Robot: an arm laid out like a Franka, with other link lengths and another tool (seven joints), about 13 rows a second.
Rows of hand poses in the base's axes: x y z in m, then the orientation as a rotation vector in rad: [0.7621 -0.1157 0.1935 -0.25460 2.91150 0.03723]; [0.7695 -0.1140 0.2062 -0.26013 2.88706 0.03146]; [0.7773 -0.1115 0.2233 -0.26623 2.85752 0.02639]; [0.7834 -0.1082 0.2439 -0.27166 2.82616 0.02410]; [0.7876 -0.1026 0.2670 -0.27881 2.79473 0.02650]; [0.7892 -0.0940 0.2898 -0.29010 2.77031 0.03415]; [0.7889 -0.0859 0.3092 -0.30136 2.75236 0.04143]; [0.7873 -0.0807 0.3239 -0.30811 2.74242 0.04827]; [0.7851 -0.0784 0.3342 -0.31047 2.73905 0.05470]
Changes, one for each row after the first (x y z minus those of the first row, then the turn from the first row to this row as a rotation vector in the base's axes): [0.0074 0.0017 0.0127 -0.00219 -0.02426 0.00449]; [0.0152 0.0042 0.0298 -0.00356 -0.05348 0.00974]; [0.0213 0.0075 0.0504 -0.00288 -0.08434 0.01493]; [0.0255 0.0131 0.0735 0.00090 -0.11479 0.02178]; [0.0271 0.0217 0.0963 0.00739 -0.13751 0.03165]; [0.0268 0.0298 0.1157 0.01311 -0.15377 0.04121]; [0.0252 0.0350 0.1304 0.01823 -0.16248 0.04712]; [0.0230 0.0373 0.1407 0.02285 -0.16509 0.04950]
